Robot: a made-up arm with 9 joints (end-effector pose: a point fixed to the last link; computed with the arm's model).
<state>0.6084 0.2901 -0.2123 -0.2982 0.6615 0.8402 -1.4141 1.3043 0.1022</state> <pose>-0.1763 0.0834 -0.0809 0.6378 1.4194 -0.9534</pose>
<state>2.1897 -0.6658 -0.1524 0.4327 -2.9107 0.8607 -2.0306 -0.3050 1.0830</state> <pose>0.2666 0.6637 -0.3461 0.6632 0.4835 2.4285</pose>
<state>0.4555 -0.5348 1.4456 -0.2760 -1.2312 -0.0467 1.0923 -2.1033 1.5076</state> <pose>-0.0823 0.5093 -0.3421 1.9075 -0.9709 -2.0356</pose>
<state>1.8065 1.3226 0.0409 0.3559 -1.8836 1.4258 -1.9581 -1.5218 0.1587</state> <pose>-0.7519 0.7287 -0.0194 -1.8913 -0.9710 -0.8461</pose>
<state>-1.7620 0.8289 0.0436 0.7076 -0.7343 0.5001 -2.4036 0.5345 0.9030</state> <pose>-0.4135 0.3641 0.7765 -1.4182 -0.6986 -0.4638</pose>
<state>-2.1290 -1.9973 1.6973 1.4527 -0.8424 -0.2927 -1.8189 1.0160 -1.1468</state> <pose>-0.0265 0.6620 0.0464 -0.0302 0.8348 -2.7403</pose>
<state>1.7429 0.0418 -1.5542 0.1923 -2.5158 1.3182 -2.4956 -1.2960 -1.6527</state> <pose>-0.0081 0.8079 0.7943 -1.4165 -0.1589 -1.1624</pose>
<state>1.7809 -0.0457 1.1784 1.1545 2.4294 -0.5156 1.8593 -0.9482 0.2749</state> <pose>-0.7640 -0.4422 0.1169 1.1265 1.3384 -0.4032</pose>
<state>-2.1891 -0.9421 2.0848 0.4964 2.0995 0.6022 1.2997 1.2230 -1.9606</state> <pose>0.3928 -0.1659 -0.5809 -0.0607 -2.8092 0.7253</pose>
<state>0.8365 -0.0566 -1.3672 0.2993 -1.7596 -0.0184 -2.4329 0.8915 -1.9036</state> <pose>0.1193 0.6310 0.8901 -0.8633 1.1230 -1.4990</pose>
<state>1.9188 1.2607 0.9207 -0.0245 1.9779 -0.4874 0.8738 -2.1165 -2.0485</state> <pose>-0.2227 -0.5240 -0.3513 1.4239 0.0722 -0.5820</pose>
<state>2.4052 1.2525 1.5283 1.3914 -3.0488 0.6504 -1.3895 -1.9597 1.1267</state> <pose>0.4376 -0.1308 0.5650 -0.9002 0.3091 1.1398</pose>
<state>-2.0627 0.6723 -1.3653 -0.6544 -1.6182 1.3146 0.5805 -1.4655 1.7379</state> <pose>0.1520 0.7999 -0.8156 -0.7751 1.7277 2.3383</pose>
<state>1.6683 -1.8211 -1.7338 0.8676 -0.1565 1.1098 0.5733 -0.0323 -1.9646</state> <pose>0.5359 -0.0351 0.6086 0.4112 0.2860 2.8969</pose>
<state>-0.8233 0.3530 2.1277 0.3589 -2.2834 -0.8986 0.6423 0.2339 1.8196</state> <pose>-0.8823 0.2891 -0.2311 1.5650 2.1527 -1.5641</pose>
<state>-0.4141 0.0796 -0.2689 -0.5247 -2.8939 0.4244 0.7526 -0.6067 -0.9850</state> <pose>0.3664 0.3224 -0.3311 1.7876 -1.5257 0.4648</pose>
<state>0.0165 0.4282 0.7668 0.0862 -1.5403 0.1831 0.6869 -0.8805 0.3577</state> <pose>-0.3991 0.4490 -0.4513 1.7081 -0.0972 -1.0483</pose>
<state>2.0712 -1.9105 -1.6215 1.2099 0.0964 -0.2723 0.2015 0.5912 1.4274</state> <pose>0.3843 -0.0450 0.5297 -1.8101 -0.7119 1.4325</pose>
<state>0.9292 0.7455 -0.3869 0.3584 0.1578 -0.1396 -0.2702 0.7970 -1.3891</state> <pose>0.2160 0.3521 0.3143 -0.7092 0.8142 0.0824</pose>
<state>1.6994 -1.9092 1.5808 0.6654 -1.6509 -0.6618 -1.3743 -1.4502 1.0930</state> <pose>0.0702 0.2868 0.7891 -1.4005 1.1902 -0.6615</pose>
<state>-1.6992 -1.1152 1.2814 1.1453 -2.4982 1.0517 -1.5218 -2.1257 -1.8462</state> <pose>-0.1091 0.6904 -0.4933 1.8550 1.4897 1.6390</pose>
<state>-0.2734 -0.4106 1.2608 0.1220 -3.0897 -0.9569 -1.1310 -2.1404 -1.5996</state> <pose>-0.1970 -0.1278 -0.7888 1.6015 -0.1728 -0.1438</pose>
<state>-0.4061 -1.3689 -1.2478 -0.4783 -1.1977 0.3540 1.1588 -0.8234 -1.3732</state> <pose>-0.8767 0.0658 -0.0081 2.6218 0.4012 -0.8460</pose>
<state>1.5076 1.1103 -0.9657 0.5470 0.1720 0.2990 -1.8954 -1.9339 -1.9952</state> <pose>-0.7386 0.5970 -0.2674 1.1533 0.6481 -1.2953</pose>
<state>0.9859 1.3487 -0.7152 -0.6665 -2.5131 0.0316 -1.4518 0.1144 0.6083</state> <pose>-0.2718 0.9745 -0.4346 -0.6777 0.6771 2.8562</pose>
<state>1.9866 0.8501 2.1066 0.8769 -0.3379 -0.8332 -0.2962 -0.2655 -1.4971</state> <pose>0.3816 -0.0101 0.2257 2.0614 -1.7823 0.5980</pose>
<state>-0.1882 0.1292 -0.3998 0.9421 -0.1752 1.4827 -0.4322 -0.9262 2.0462</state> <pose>0.4816 0.8541 0.3640 0.5985 0.0281 2.0288</pose>
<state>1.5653 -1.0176 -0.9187 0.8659 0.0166 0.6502 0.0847 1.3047 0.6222</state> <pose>0.2386 -0.0951 0.3502 -1.4968 -2.2559 1.3353</pose>
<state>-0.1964 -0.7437 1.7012 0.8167 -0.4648 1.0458 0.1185 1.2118 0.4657</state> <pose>-0.3921 0.1590 -0.0059 -1.0421 -2.3594 0.9376</pose>
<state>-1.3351 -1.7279 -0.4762 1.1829 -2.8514 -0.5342 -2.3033 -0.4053 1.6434</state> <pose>-0.2287 -0.2532 0.7290 -1.2878 0.6156 -1.0689</pose>
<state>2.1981 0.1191 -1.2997 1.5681 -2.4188 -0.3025 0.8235 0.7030 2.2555</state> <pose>0.4435 -0.0854 0.1960 -0.7220 1.7803 -0.8056</pose>
